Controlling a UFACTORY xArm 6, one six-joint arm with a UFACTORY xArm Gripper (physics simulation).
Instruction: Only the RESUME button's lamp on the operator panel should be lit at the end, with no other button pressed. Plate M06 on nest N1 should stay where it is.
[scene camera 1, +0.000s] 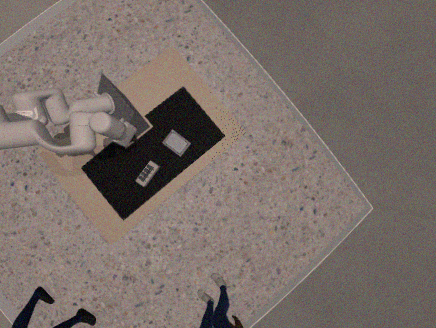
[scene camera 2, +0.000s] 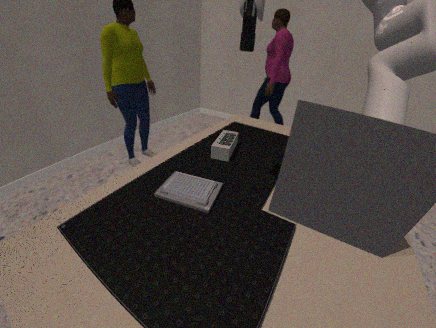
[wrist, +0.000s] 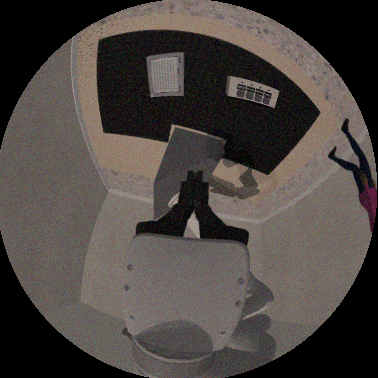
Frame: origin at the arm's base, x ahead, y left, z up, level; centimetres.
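Where they show: gripper, between the fingertips: (scene camera 1: 134, 139) (scene camera 2: 246, 51) (wrist: 195, 178); arm's base, origin of its link: (scene camera 1: 108, 103) (scene camera 2: 375, 153).
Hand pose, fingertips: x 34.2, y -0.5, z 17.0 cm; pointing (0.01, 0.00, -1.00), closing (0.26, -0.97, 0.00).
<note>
Things, the pixels of their top centre, and the offset from my fingertips. Level surfaces: height alone.
- operator panel, centre of its top: (wrist: 254, 91) (scene camera 2: 226, 137) (scene camera 1: 146, 173) dy -14.6, dx +9.8, dz -30.8 cm
- Plate M06, centre of its top: (scene camera 2: 189, 184) (wrist: 163, 74) (scene camera 1: 176, 142) dy +13.6, dx +7.7, dz -33.8 cm
- black mat, height of its surface: dz -36.4 cm
- tan table, height of its surface: dz -37.7 cm
The operator panel (scene camera 1: 147, 173) (scene camera 2: 220, 152) (wrist: 231, 87) is a pale box with several dark buttons in a row on its top, standing on the black mat. The button labels are unreadable, and the lamps are too small to tell whether any is lit. Plate M06 (scene camera 1: 176, 142) (scene camera 2: 190, 188) (wrist: 165, 74) is a light, gridded plate lying flat on the grey nest N1 (scene camera 2: 207, 207) (wrist: 181, 91), apart from the panel. My gripper (wrist: 195, 178) is shut and empty. It hangs high, away from both; in the scene camera 2 view the gripper (scene camera 2: 246, 49) shows against the back wall.
A large grey board (scene camera 1: 121, 102) (scene camera 2: 350, 175) (wrist: 182, 150) stands up beside the black mat (scene camera 1: 117, 192) (scene camera 2: 190, 260) (wrist: 125, 110), near the arm. The mat lies on a tan table (scene camera 2: 340, 295). A person in yellow (scene camera 2: 125, 55) and one in pink (scene camera 2: 280, 60) stand beyond the table.
</note>
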